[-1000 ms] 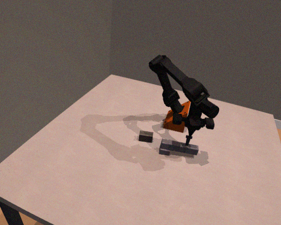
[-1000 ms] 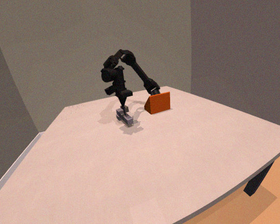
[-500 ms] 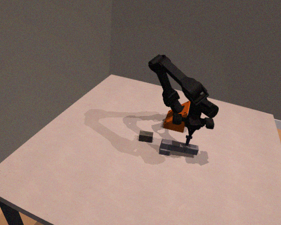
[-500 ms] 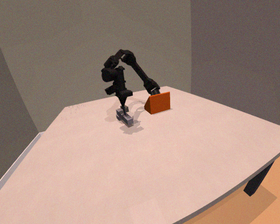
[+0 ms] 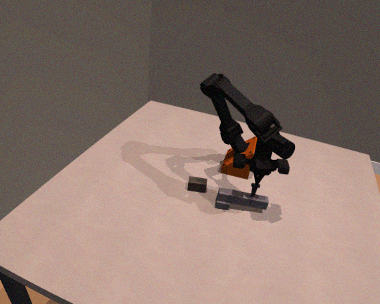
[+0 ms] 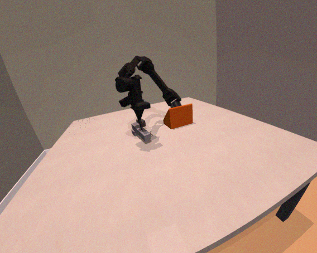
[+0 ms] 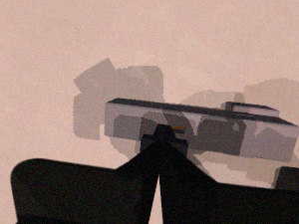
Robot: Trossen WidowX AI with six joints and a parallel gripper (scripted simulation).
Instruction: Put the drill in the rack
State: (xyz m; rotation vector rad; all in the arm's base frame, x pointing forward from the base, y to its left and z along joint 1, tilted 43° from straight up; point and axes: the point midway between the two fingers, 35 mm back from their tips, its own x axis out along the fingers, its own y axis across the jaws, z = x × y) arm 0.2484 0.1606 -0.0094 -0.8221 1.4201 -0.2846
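The t-shaped key lies 3 cm below my gripper tip. Also, from my gripper tip: drill (1 cm ahead, 6 cm to the right, 7 cm below); grey block (1 cm ahead, 4 cm to the right, 8 cm below); rack (1 cm behind, 22 cm to the right, 10 cm below).
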